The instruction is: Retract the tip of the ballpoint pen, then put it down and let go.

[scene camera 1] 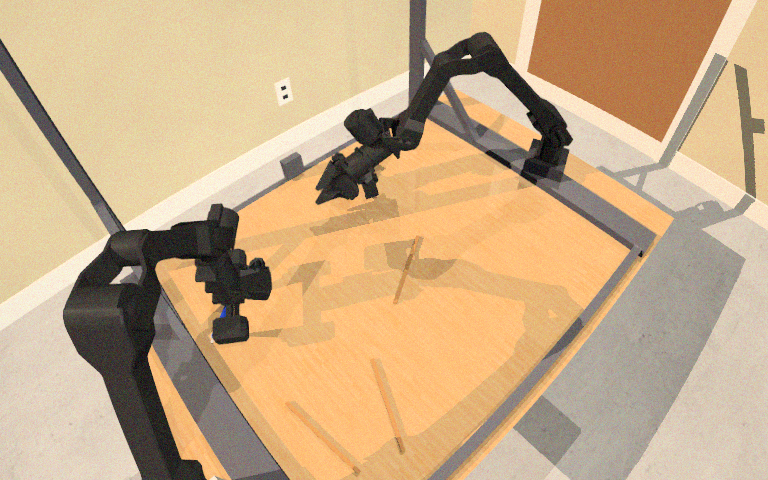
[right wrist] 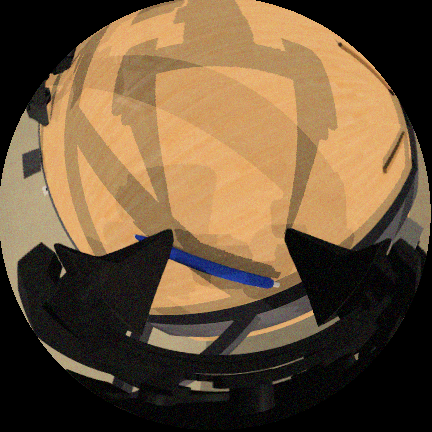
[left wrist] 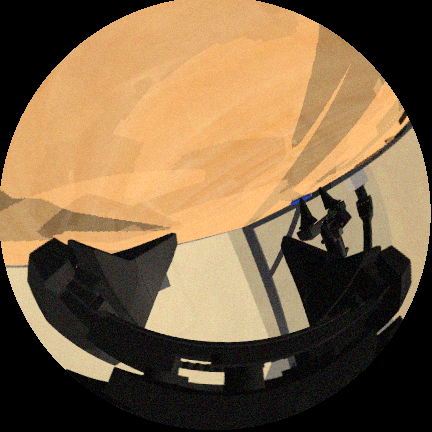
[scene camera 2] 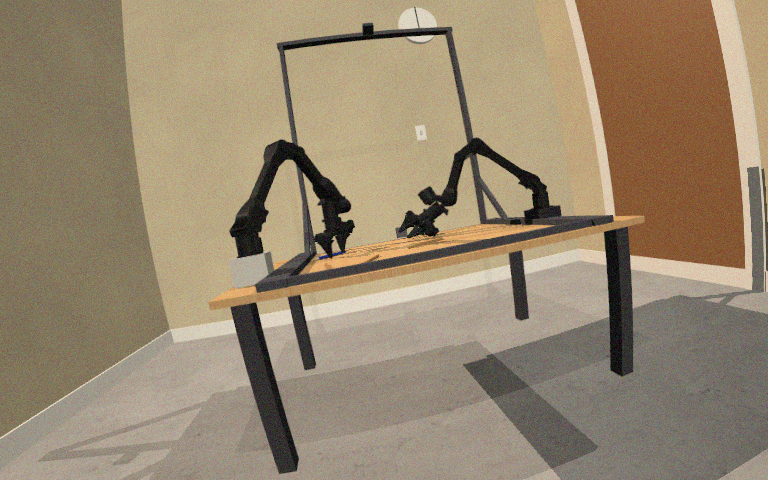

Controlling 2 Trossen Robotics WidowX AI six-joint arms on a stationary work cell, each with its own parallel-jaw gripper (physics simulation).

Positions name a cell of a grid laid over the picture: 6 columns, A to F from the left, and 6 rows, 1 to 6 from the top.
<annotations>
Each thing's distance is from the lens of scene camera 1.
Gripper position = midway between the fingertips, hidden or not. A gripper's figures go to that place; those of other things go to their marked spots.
my left gripper (scene camera 1: C3): 100 cm
my right gripper (scene camera 1: B4): 87 cm
dark metal frame (scene camera 1: A2): 77 cm
dark metal frame (scene camera 1: E3): 106 cm
</annotations>
